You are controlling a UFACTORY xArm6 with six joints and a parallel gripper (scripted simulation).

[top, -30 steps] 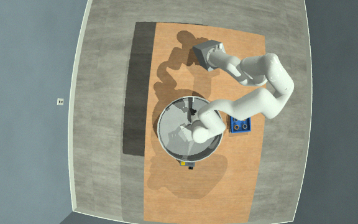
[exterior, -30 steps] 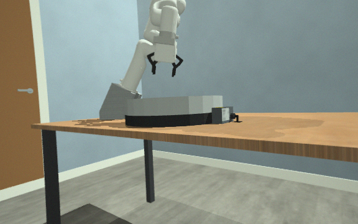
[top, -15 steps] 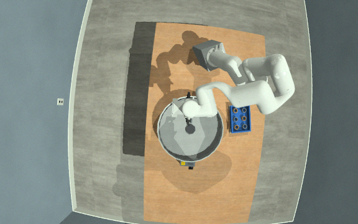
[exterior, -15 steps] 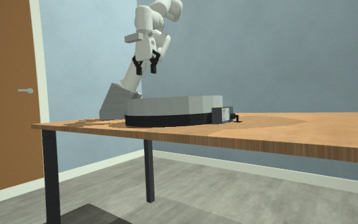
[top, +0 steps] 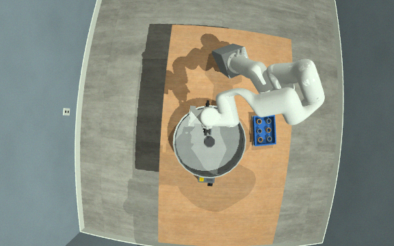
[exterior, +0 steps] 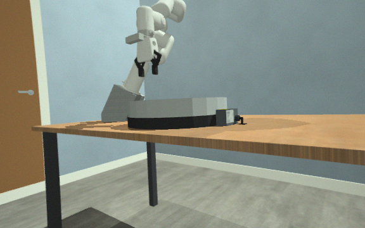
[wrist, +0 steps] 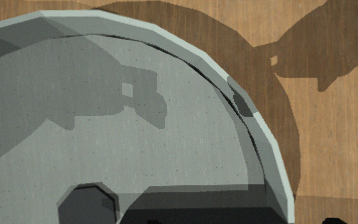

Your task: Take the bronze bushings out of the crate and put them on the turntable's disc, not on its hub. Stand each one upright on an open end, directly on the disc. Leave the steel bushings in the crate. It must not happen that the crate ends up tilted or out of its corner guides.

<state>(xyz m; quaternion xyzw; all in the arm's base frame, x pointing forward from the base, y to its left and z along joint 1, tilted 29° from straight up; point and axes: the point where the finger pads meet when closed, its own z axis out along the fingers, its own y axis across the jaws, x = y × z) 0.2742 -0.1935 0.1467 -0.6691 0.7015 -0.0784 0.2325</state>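
Right now the blue crate is 390 mm to the left of my hand, 210 mm below it and 40 mm ahead of it. The rest, counted from my hand: grey turntable disc (180 mm below, 130 mm ahead, 40 mm to the left).
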